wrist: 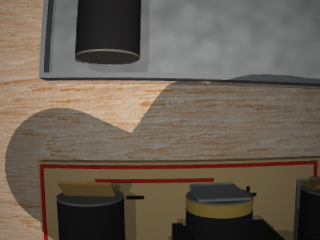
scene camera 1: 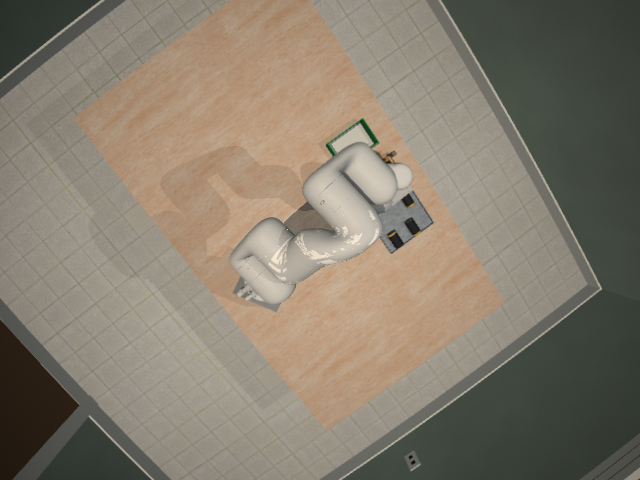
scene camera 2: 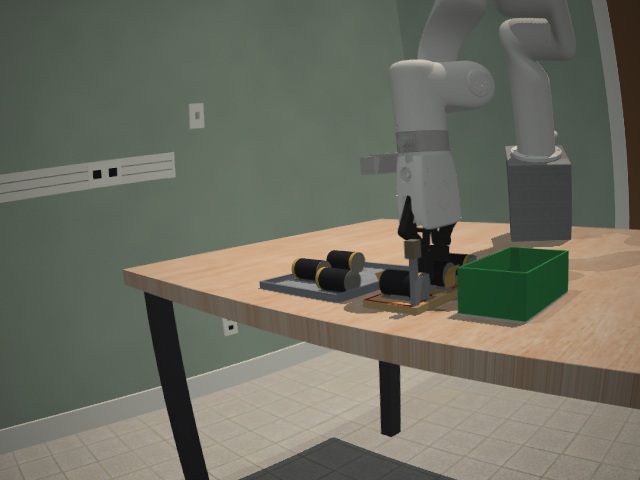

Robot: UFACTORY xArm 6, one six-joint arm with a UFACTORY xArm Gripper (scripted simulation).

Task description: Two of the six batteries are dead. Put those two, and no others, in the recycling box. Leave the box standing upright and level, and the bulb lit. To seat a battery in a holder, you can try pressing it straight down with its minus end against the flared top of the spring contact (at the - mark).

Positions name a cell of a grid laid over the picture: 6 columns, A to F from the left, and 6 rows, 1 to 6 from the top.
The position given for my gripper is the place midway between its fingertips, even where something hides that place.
Observation:
I see my gripper (scene camera 2: E4), a green recycling box (scene camera 2: E4) and a grey tray (scene camera 2: C4).
The grey tray is seen too in the wrist view (wrist: E2) and in scene camera 1 (scene camera 1: D3). The wrist view misses the green recycling box: it is out of frame.

